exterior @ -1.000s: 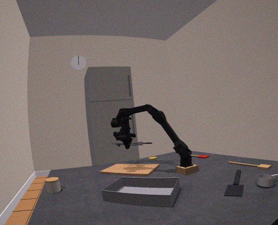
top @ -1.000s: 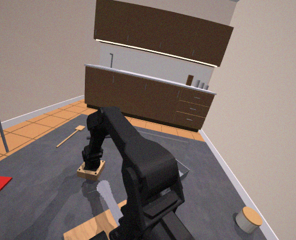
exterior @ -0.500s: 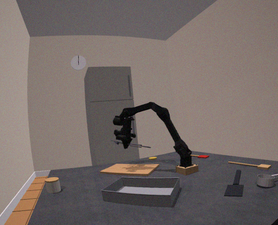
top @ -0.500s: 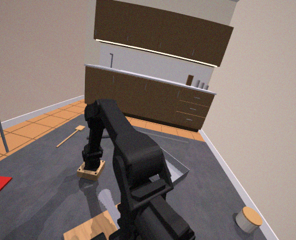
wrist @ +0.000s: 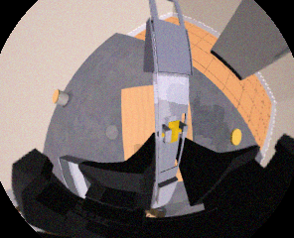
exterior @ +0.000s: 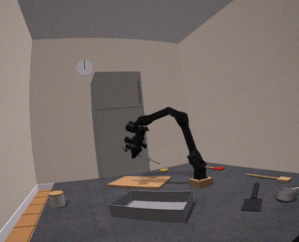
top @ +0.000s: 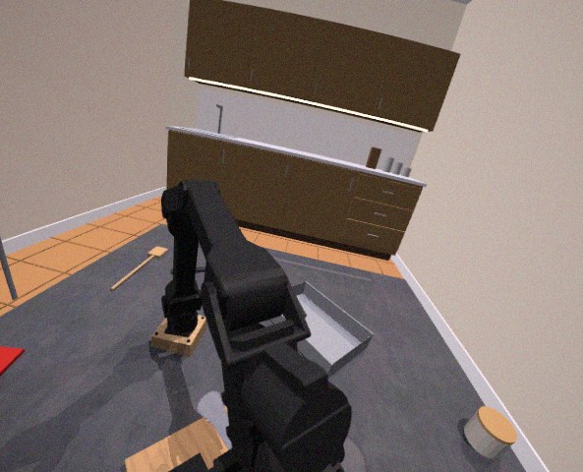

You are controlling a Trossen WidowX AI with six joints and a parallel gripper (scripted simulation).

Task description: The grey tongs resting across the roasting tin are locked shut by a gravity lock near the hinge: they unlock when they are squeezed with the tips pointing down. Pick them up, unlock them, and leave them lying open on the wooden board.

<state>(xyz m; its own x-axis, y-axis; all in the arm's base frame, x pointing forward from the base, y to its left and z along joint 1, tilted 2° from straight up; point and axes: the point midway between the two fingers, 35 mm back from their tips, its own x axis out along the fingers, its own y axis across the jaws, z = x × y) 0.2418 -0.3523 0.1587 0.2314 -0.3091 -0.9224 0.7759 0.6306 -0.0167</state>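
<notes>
The yellow lock piece lies 10 mm to the right of my gripper tip and 40 mm above it. From my gripper tip the other things lie so: roasting tin: 120 mm ahead, 490 mm to the left, 140 mm below; yellow disc: 320 mm behind, 170 mm to the right, 160 mm below; wooden board: 20 mm behind, 20 mm to the left, 160 mm below.
</notes>
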